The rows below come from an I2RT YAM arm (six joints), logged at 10 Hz.
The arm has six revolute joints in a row. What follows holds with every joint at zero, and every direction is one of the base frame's.
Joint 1 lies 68 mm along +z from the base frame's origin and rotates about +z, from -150 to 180 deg.
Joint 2 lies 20 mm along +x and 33.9 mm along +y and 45.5 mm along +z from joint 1 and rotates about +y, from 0 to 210 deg.
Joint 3 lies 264 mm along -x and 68.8 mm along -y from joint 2 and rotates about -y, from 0 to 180 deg.
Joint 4 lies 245 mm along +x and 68.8 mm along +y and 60 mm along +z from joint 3 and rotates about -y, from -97 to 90 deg.
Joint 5 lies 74 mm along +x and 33.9 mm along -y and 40.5 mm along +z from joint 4 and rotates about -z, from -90 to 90 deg.
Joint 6 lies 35.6 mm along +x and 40.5 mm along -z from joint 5 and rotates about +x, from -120 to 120 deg.
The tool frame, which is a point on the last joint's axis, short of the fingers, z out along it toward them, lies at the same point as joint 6; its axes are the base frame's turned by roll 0, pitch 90 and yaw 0 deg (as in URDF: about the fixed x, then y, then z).
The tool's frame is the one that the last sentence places.
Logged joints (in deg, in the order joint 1, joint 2, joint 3, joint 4, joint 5, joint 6), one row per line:
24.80, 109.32, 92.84, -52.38, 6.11, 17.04
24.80, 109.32, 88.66, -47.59, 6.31, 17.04
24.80, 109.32, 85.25, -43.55, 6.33, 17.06
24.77, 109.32, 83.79, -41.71, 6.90, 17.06
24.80, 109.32, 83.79, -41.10, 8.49, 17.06
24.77, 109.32, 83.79, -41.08, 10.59, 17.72
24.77, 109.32, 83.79, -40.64, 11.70, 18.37
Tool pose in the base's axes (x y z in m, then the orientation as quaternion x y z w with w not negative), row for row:
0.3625, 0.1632, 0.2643, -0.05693, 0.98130, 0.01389, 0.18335
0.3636, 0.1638, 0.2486, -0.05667, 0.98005, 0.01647, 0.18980
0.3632, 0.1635, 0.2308, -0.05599, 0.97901, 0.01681, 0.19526
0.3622, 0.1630, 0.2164, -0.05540, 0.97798, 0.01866, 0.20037
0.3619, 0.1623, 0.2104, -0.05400, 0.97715, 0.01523, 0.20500
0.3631, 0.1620, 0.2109, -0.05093, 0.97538, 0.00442, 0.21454
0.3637, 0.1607, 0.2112, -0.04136, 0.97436, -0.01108, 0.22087
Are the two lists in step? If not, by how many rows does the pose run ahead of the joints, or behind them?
The pose runs 1 row behind the joints: the pose in row i belongs to the joints in row i - 1.
